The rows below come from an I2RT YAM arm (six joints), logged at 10 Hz.
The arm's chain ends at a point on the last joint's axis. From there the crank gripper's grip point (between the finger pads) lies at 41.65 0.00 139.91 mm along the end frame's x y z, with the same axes.
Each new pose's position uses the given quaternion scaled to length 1; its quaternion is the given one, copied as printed.
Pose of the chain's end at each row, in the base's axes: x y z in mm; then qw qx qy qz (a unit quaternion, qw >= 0):
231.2 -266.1 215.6 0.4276 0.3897 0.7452 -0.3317
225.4 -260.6 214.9 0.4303 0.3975 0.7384 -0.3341
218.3 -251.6 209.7 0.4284 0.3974 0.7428 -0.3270
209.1 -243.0 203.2 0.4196 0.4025 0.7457 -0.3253
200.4 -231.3 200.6 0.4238 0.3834 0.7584 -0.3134
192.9 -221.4 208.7 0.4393 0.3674 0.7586 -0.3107
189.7 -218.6 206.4 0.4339 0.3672 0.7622 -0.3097
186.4 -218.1 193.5 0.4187 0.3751 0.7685 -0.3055
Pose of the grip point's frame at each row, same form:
270.4 -369.5 120.3 0.4276 0.3897 0.7452 -0.3317
264.1 -365.0 120.5 0.4303 0.3975 0.7384 -0.3341
257.8 -354.3 113.7 0.4284 0.3974 0.7428 -0.3270
246.5 -344.5 105.2 0.4196 0.4025 0.7457 -0.3253
242.3 -330.1 101.6 0.4238 0.3834 0.7584 -0.3134
239.9 -320.7 112.5 0.4393 0.3674 0.7586 -0.3107
235.7 -317.1 109.0 0.4339 0.3672 0.7622 -0.3097
229.1 -314.4 92.4 0.4187 0.3751 0.7685 -0.3055

